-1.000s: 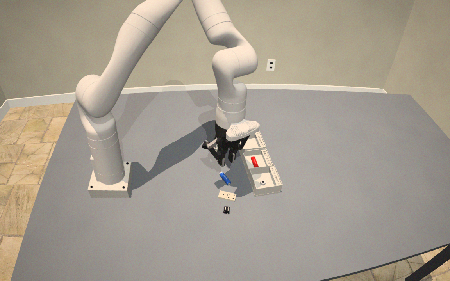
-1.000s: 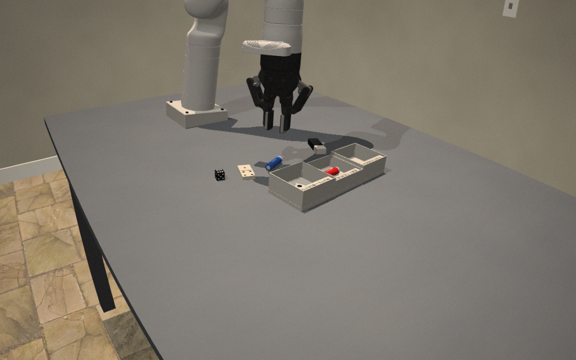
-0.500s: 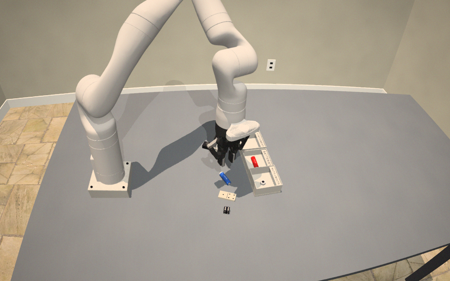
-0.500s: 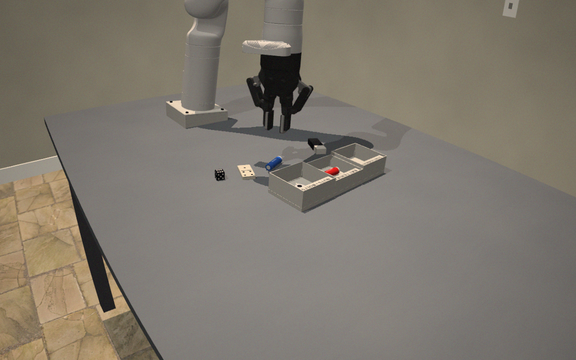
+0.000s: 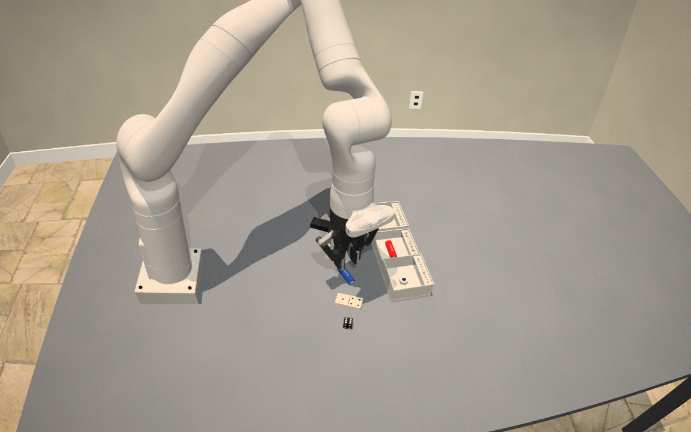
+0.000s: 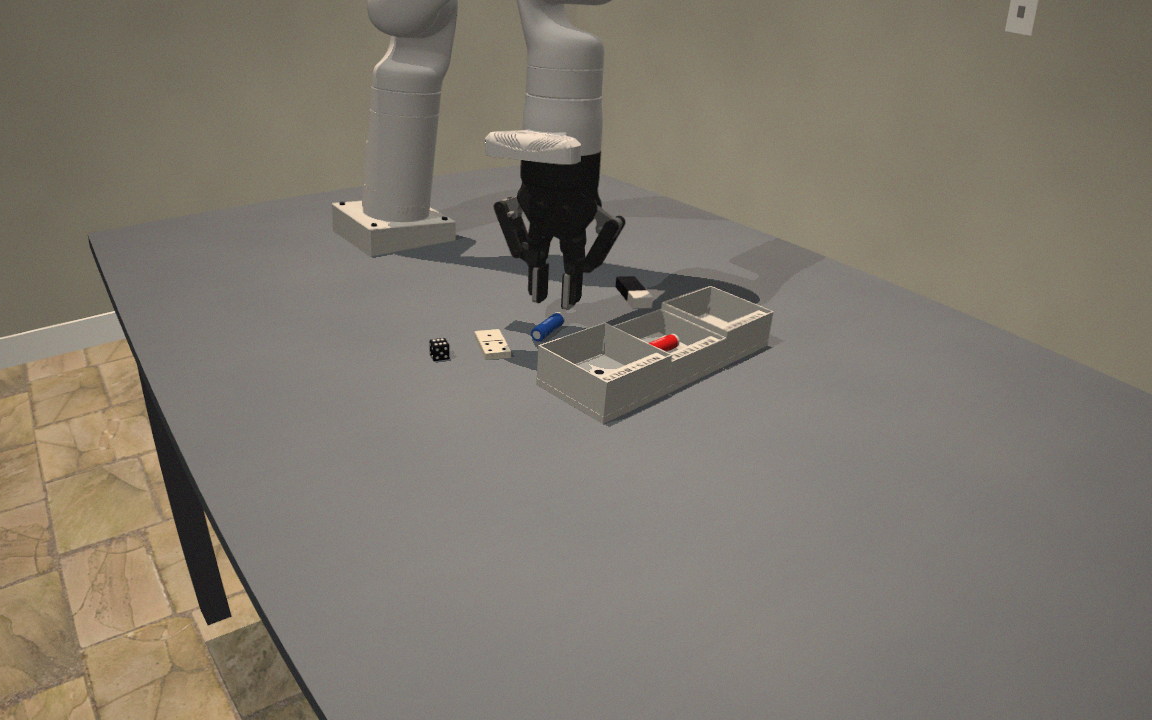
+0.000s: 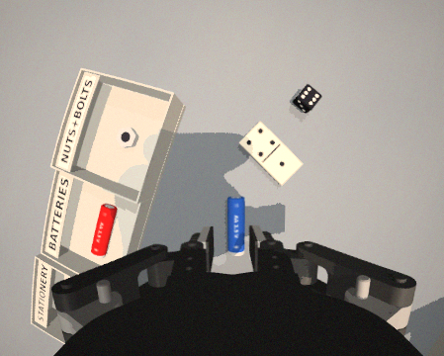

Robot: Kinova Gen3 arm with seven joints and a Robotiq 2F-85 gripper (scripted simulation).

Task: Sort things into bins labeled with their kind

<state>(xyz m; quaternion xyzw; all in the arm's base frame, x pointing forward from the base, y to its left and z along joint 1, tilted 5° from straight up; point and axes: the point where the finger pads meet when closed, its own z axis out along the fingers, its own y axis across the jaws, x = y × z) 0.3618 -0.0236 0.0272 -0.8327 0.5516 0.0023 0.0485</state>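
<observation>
Right now the blue battery is 40 mm below my hand. Round my hand: red battery: 100 mm ahead, 50 mm to the left, 40 mm below; then nut: 110 mm ahead, 40 mm to the right, 40 mm below; then cream domino: 70 mm to the right, 50 mm below.
</observation>
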